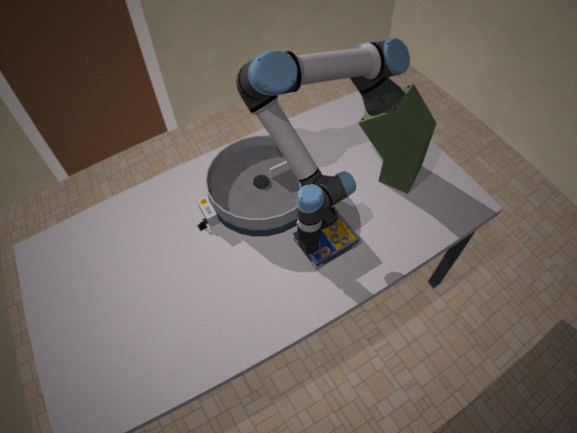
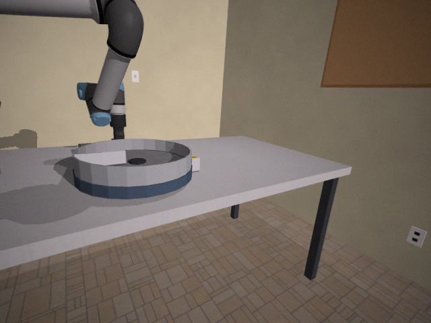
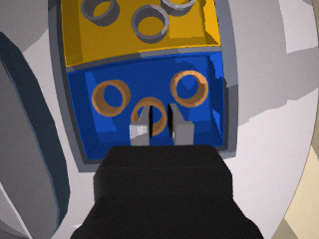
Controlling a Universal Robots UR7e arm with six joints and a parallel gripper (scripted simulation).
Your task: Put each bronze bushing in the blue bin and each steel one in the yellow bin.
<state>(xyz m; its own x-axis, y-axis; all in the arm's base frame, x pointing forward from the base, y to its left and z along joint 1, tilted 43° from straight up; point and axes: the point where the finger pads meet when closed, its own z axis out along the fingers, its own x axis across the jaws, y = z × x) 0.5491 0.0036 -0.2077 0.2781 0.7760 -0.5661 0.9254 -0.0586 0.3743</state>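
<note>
My gripper is now 60 mm past the blue bin. From my hand the other things lie so: grey turntable (340 mm to the right, 40 mm behind, 20 mm above).
</note>
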